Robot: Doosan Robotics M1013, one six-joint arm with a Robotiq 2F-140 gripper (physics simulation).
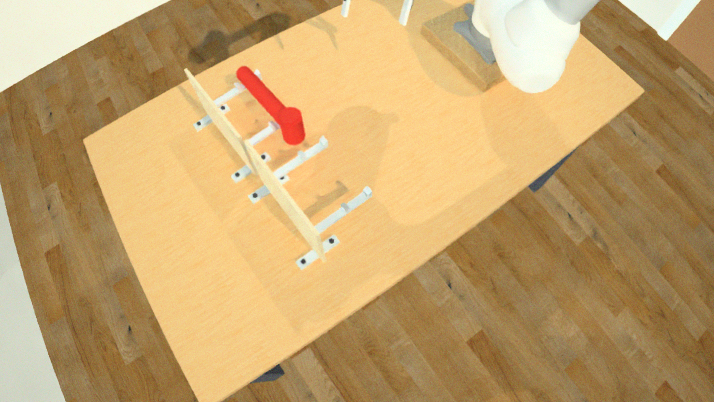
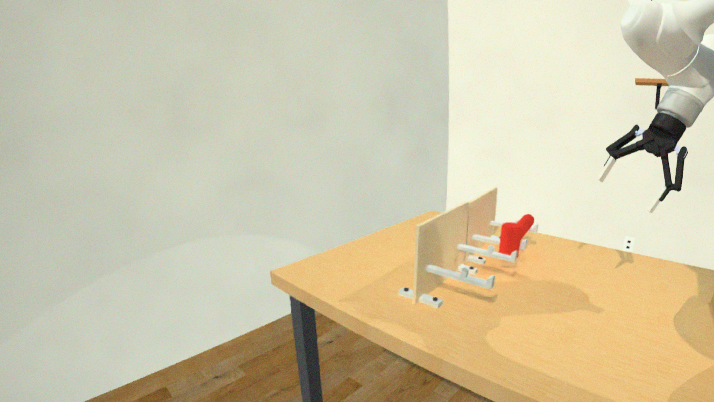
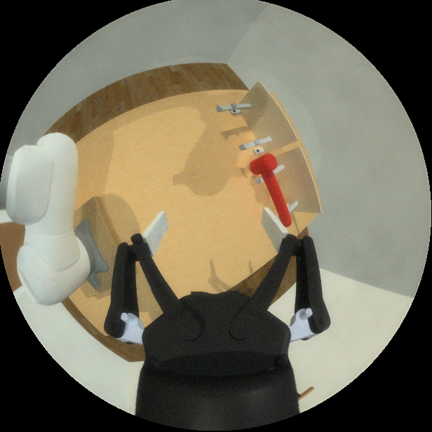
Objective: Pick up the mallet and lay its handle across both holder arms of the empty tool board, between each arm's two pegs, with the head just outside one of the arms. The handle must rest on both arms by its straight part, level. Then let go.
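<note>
The red mallet (image 1: 265, 96) (image 2: 510, 240) (image 3: 278, 198) lies with its handle across the two arms of the far tool board (image 1: 212, 106) (image 2: 484, 210) (image 3: 306, 185). Its head is outside one arm, on the side towards the other board. The empty tool board (image 1: 292, 206) (image 2: 441, 245) (image 3: 272, 114) stands beside it, end to end. Its two holder arms, the inner arm (image 1: 300, 160) (image 2: 472, 249) (image 3: 257, 143) and the outer arm (image 1: 332, 217) (image 2: 477, 280) (image 3: 243, 106), carry nothing. My gripper (image 1: 373, 19) (image 2: 626, 196) (image 3: 213, 217) is wide open and empty, high above the table and away from the mallet.
Both boards stand on the wooden table (image 1: 165, 250) (image 2: 360, 250) (image 3: 150, 150), held by light feet. The white robot arm (image 1: 535, 50) (image 2: 660, 40) (image 3: 47, 200) rises by a brown base block (image 1: 457, 57) at the other end of the table.
</note>
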